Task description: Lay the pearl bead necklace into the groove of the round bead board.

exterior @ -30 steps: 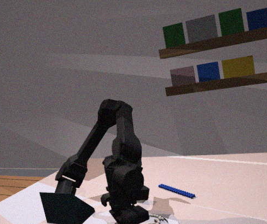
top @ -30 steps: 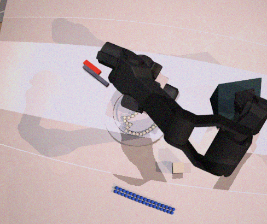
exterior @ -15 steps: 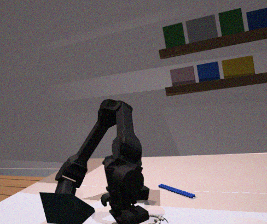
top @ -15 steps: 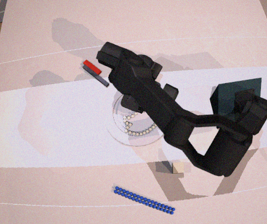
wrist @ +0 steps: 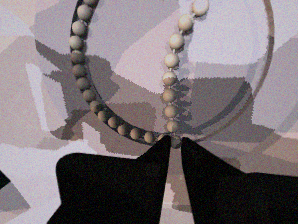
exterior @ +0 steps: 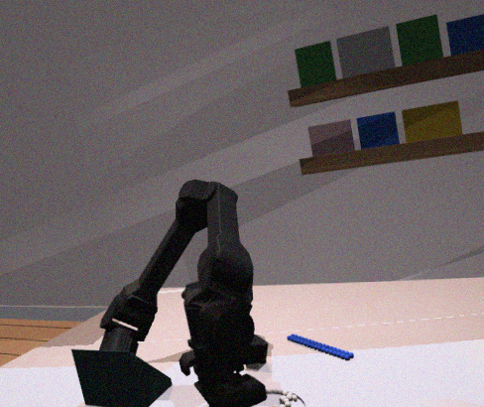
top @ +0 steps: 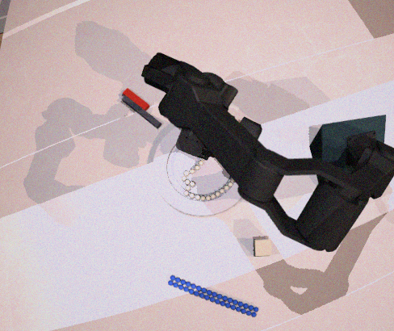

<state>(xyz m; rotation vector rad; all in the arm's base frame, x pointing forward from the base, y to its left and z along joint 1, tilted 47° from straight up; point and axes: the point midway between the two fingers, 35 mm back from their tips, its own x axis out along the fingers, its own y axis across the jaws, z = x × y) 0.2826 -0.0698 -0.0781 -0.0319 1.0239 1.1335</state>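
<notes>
The round bead board is 30 mm ahead of my gripper tip, 50 mm to the left of it and 10 mm below it. Round my gripper tip: small beige cube: 50 mm behind, 240 mm to the left; then grey block: 140 mm ahead, 110 mm to the right, 10 mm below.
</notes>
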